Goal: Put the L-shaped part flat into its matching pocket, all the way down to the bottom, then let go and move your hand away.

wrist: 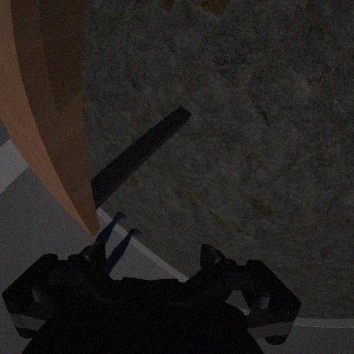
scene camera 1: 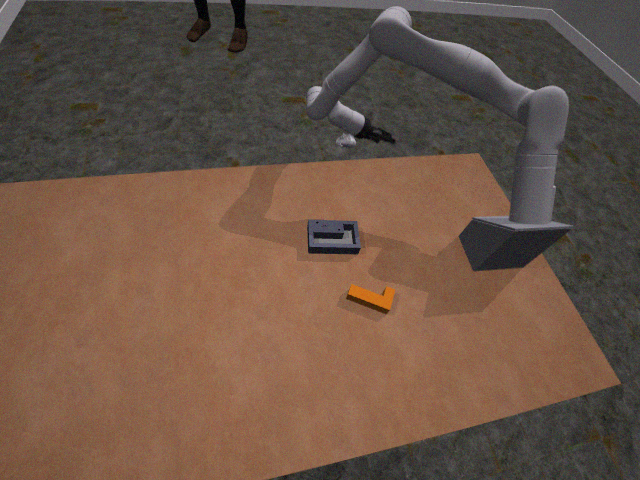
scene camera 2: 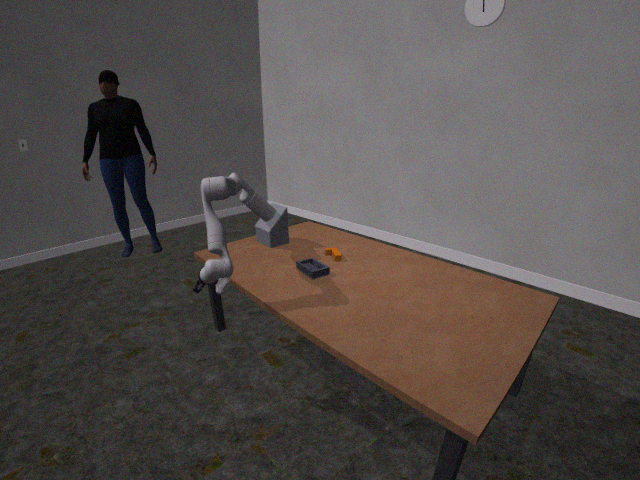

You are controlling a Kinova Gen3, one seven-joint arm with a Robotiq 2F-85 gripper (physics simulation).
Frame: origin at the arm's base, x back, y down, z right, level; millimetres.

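Seen in the pictures: gripper, fingertip midpoint: (wrist: 152, 253) (scene camera 1: 386, 141); arm's base, origin of the base link: (scene camera 1: 528, 221) (scene camera 2: 269, 215).
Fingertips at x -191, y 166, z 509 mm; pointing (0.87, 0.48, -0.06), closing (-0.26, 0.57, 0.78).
Pixels of each thing's top centre, then the offset from my fingertips to it. Level surfaces: height alone.
- orange L-shaped part, middle of its top: (scene camera 1: 372, 291) (scene camera 2: 332, 251) dx -241, dy -41, dz -593 mm
- block, middle of its top: (scene camera 1: 334, 233) (scene camera 2: 312, 264) dx -301, dy -48, dz -411 mm
- brown table, its level: dy -11 mm
The orange L-shaped part (scene camera 1: 371, 298) (scene camera 2: 336, 253) lies flat on the table, apart from the dark grey pocket block. The block (scene camera 1: 333, 249) (scene camera 2: 313, 269) rests on the table with its recess facing up and a light floor showing inside. In scene camera 1, the part is below and to the right of the block. My gripper (scene camera 1: 391, 137) (scene camera 2: 196, 289) (wrist: 152, 253) is open and empty. It is out beyond the table's edge, well away from the part and the block. The part and the block do not show in the wrist view.
The brown table (scene camera 1: 155, 320) (scene camera 2: 413, 310) (wrist: 45, 150) carries the arm's grey wedge base (scene camera 1: 509, 248) (scene camera 2: 272, 229) near one end. A dark table leg (scene camera 2: 217, 310) (wrist: 142, 152) stands below the edge near my gripper. A person (scene camera 2: 121, 129) stands on the floor behind the arm.
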